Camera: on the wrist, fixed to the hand. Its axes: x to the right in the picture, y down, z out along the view.
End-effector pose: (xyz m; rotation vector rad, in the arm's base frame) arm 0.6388 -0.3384 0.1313 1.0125 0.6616 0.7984
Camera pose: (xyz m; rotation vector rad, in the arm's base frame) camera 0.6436 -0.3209 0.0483 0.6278 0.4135 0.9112
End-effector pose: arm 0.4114 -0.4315 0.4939 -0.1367 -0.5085 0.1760
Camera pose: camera 0.4620 -0.4995 0.4872 -0.5806 -0.5692 0.0965
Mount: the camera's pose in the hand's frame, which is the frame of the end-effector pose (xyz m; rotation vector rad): 0.0266 -0.0719 -0.0367 -0.4474 -0.0293 0.0355
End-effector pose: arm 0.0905 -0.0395 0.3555 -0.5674 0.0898 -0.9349
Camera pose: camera 0.0422 -0.1088 0.3645 -0.9893 0.2863 -0.8745
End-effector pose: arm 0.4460 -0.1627 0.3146 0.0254 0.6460 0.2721
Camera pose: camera 0.4618 -0.2274 0.2618 -0.3877 0.5446 0.4448
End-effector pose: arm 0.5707 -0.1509 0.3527 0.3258 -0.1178 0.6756
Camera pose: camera 0.6368 -0.1755 0.3052 -0.0966 -0.2975 0.6600
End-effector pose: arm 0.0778 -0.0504 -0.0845 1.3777 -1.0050 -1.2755
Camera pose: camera 0.1143 -0.0585 -0.1609 0.9945 -0.7025 -1.3948
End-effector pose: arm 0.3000 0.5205 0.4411 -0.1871 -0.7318 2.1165
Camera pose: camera 0.3473 0.5897 0.4550 -0.4124 -1.2213 1.9646
